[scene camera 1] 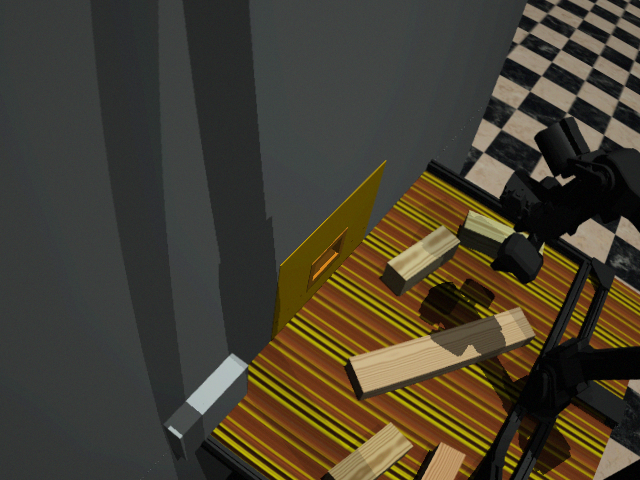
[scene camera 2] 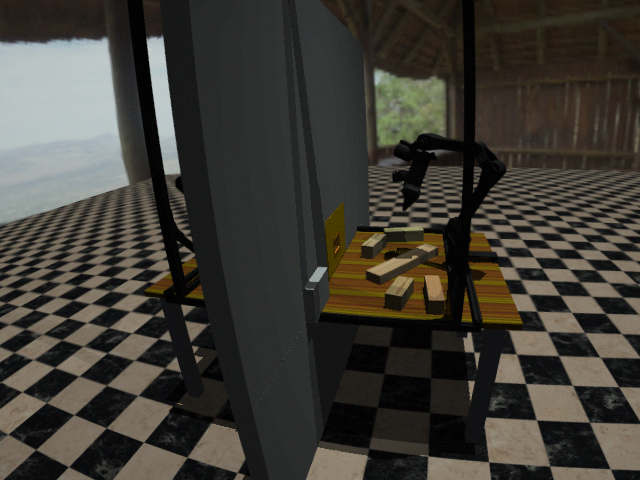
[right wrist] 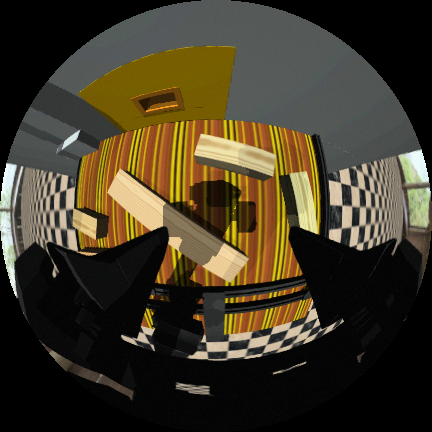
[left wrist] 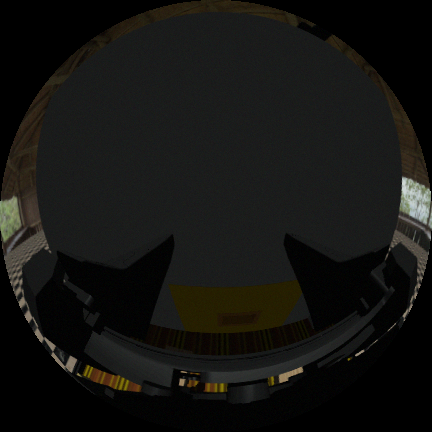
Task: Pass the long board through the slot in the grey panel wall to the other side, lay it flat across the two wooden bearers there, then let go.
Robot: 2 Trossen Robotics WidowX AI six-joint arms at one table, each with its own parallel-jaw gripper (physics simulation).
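Places are measured from the left arm's base along level axes (x ahead, y left, z up), in centimetres.
Where they show: left gripper, fingertip midpoint: (left wrist: 230, 239); right gripper, fingertip midpoint: (scene camera 2: 404, 206) (right wrist: 230, 232); right arm's base, origin of the base link: (scene camera 1: 541, 402) (right wrist: 182, 302).
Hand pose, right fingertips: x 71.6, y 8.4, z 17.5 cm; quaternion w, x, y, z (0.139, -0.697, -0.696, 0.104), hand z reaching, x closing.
Each offset is from my right fingertips to the top centre of the thing. "spot": to the spot under its first point.
The long board @[dx +1.0, dy -9.7, dz -16.2 cm] (scene camera 1: 398, 361) (scene camera 2: 398, 266) (right wrist: 140, 205) lies flat and diagonal on the striped table, on the right arm's side of the grey panel wall (scene camera 1: 336, 103) (scene camera 2: 242, 206) (left wrist: 215, 150) (right wrist: 325, 75). The slot is a brown-rimmed opening low in a yellow plate (scene camera 1: 310, 248) (scene camera 2: 333, 219) (left wrist: 195, 305) (right wrist: 200, 75) on the wall. My right gripper (scene camera 2: 408, 200) (right wrist: 230, 232) is open and empty, high above the table, pointing down. My left gripper (left wrist: 230, 239) is open and empty, facing the wall from its other side. The two bearers there cannot be made out.
Short wooden blocks lie near the long board: one @[dx -11.9, dy +3.4, dz -14.4 cm] (scene camera 1: 421, 260) (scene camera 2: 373, 245) (right wrist: 235, 152), a pale one @[dx -1.3, dy +18.4, dz -14.7 cm] (scene camera 1: 485, 232) (scene camera 2: 404, 235) (right wrist: 302, 195) near the table edge, and two @[dx +0.9, dy -34.2, dz -14.7 cm] (scene camera 1: 372, 454) (scene camera 2: 399, 292), @[dx +10.9, dy -33.4, dz -15.0 cm] (scene camera 1: 442, 462) (scene camera 2: 434, 294) opposite. A grey block @[spot: dx -22.0, dy -40.2, dz -9.4 cm] (scene camera 1: 217, 382) (scene camera 2: 317, 284) juts from the wall.
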